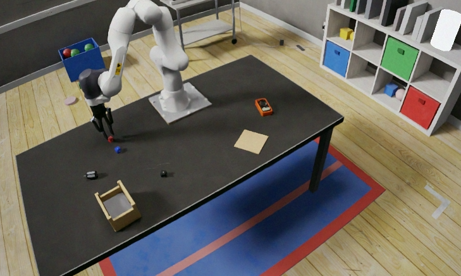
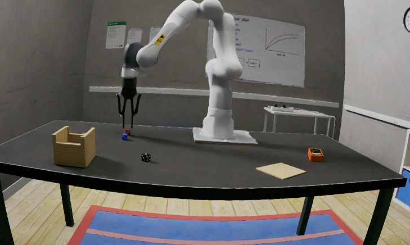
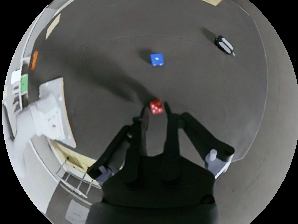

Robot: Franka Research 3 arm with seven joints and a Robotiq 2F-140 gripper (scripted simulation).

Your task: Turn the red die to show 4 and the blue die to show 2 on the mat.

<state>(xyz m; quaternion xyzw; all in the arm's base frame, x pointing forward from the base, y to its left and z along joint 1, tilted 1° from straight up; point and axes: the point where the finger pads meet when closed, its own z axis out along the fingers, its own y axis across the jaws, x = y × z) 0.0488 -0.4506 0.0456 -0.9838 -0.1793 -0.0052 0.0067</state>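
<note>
Right now the red die is 50 mm below my hand. The rest, counted from my hand: dark object: 210 mm ahead, 180 mm to the right, 50 mm below; then black die: 410 mm ahead, 160 mm to the left, 50 mm below; then blue die: 110 mm ahead, 50 mm below, 10 mm to the left.
</note>
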